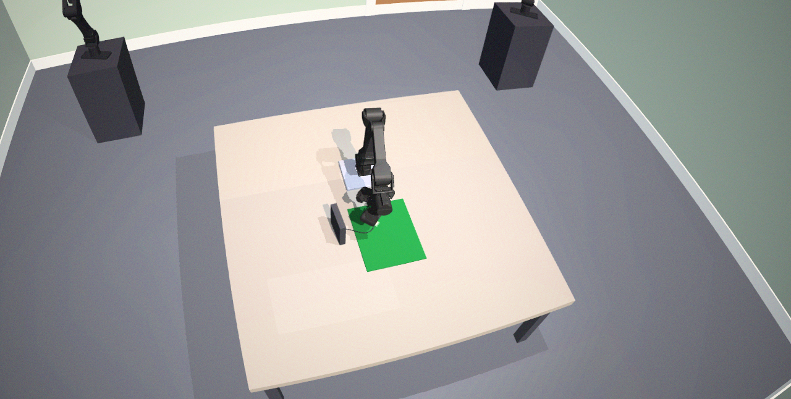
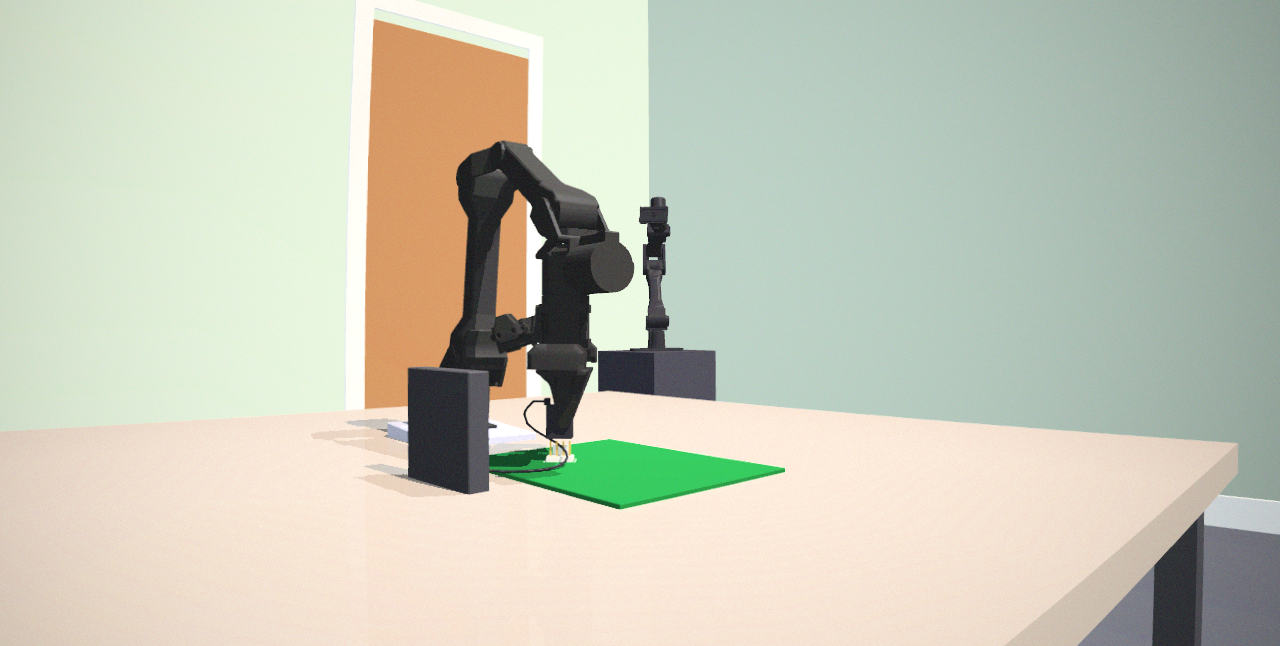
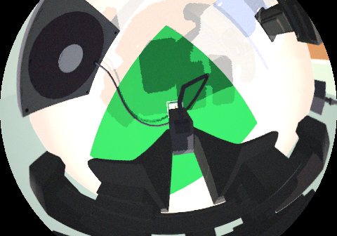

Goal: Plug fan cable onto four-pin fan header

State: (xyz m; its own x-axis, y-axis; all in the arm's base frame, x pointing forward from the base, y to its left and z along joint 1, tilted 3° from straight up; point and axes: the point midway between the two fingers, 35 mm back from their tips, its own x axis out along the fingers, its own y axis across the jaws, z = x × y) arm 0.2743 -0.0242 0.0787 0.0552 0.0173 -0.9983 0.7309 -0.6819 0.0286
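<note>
My gripper tip is now 4 cm above the four-pin header. The rest, counted from my gripper tip: black fan (1 cm ahead, 15 cm to the right, 2 cm above); green board (6 cm ahead, 3 cm to the left, 6 cm below); black plug (1 cm to the right, 1 cm above).
</note>
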